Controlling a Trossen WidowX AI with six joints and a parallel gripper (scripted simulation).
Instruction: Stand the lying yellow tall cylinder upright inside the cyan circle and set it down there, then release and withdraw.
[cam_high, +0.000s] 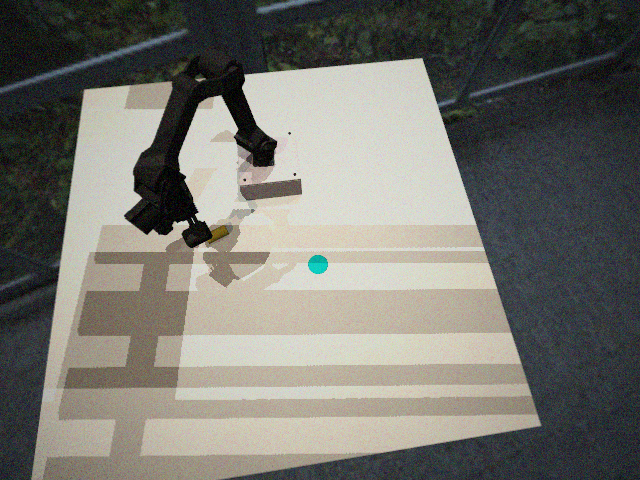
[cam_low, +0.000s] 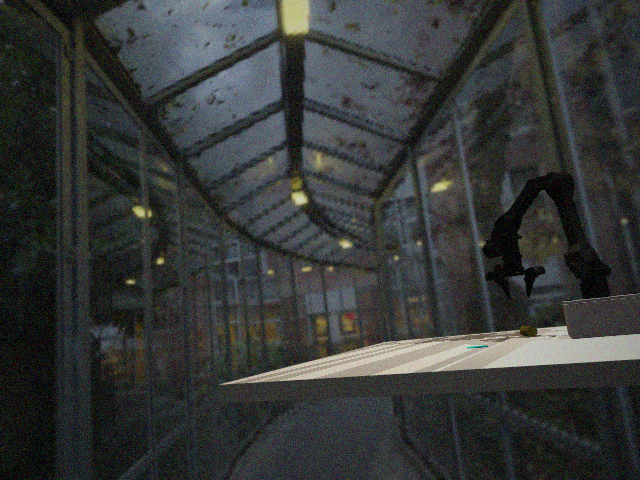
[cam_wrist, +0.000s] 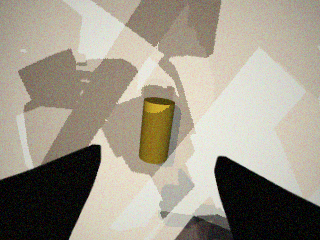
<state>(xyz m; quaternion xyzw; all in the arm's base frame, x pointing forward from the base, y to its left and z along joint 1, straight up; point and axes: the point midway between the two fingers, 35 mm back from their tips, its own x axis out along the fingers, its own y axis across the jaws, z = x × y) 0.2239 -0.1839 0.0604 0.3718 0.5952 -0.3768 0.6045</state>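
Right now the yellow tall cylinder is 1 cm behind my gripper tip, 2 cm to the left of it and 11 cm below it. Round my gripper tip: cyan circle (10 cm ahead, 33 cm to the left, 13 cm below).
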